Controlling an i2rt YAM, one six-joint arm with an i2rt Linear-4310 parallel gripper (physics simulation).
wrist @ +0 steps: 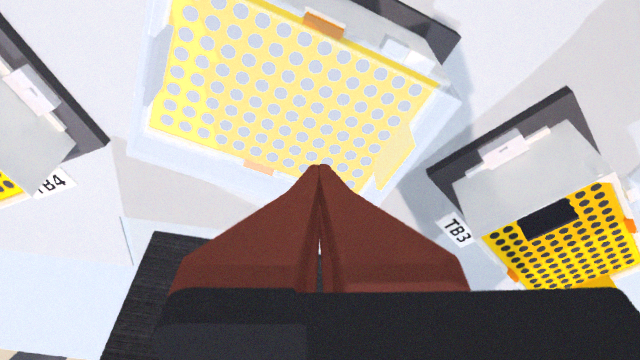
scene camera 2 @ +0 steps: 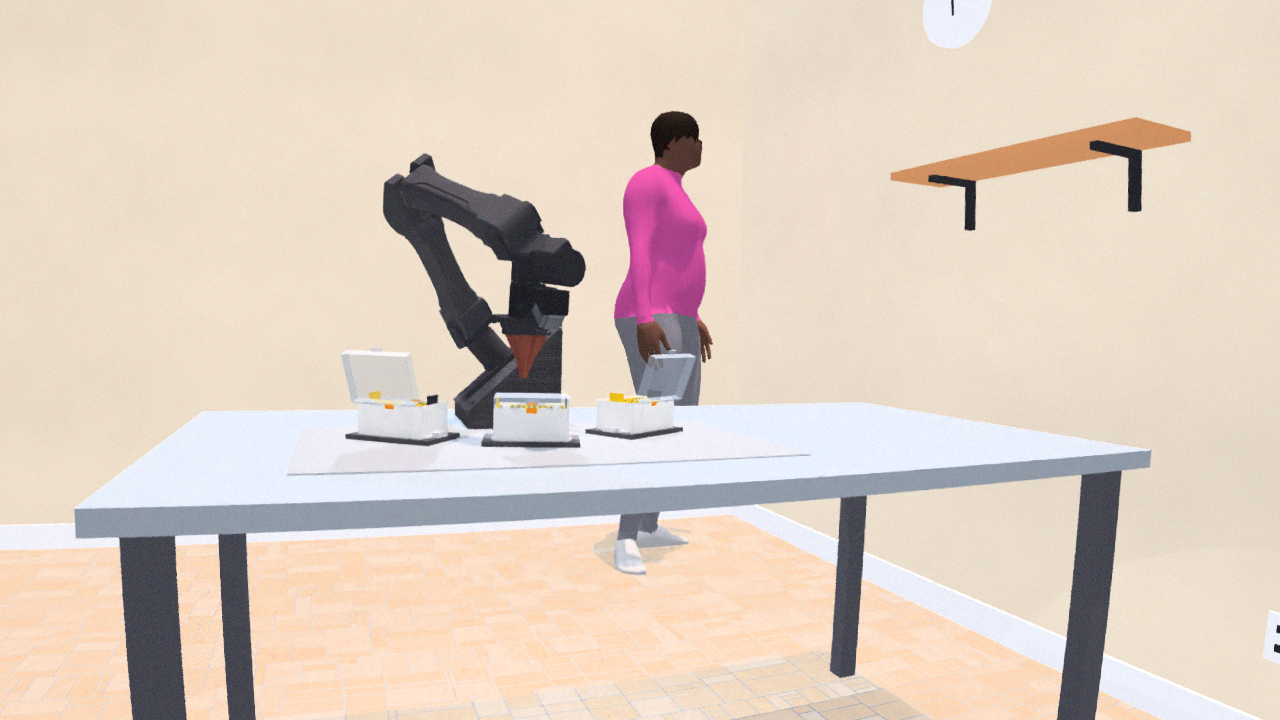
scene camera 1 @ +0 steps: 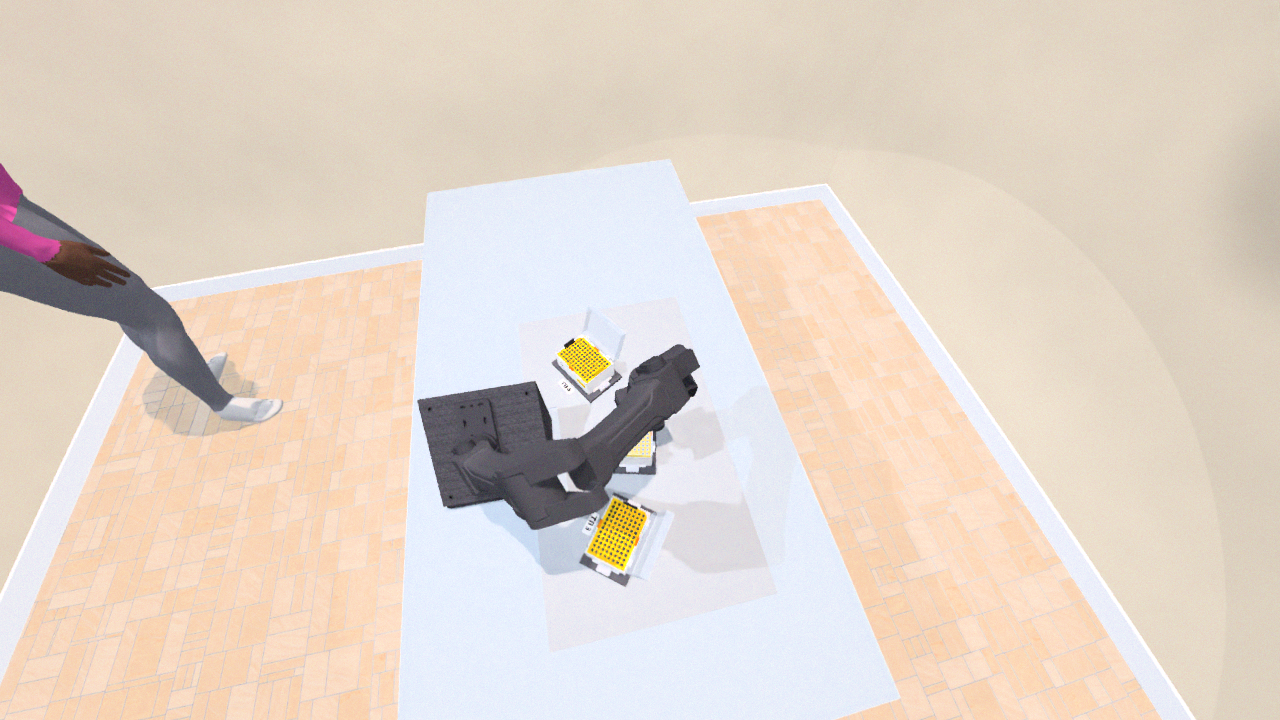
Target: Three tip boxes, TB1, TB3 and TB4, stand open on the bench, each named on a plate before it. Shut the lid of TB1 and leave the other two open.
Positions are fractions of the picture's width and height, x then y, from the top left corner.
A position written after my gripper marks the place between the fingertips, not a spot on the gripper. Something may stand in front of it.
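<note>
My gripper (scene camera 2: 0.41, 0.52) is visible in the wrist view (wrist: 0.50, 0.50) as well. Pale mat (wrist: 0.15, 0.16) also visible.
</note>
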